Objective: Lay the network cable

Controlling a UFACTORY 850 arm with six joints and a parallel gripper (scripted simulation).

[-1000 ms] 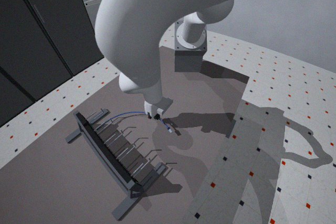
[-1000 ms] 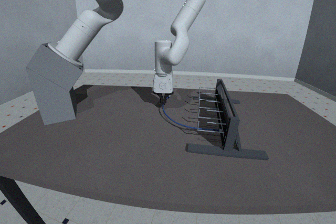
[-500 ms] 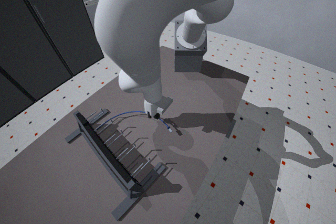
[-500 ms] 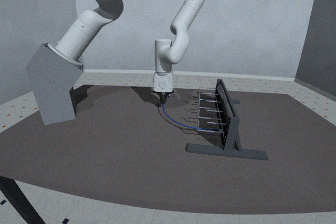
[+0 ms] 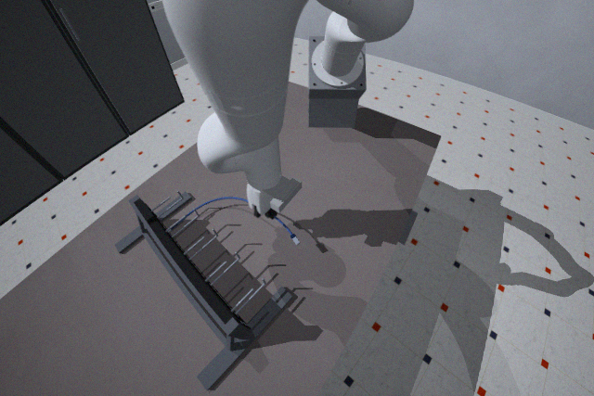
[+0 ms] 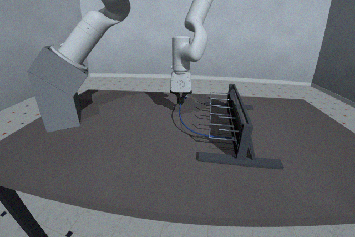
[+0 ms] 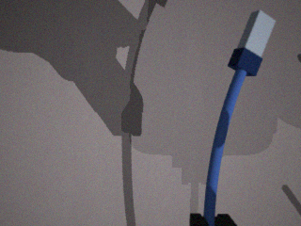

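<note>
My gripper is now 10 cm to the right of the plug and 2 cm above it. Also, from my hand: dark patch panel: 28 cm ahead, 5 cm to the right, 1 cm below.
</note>
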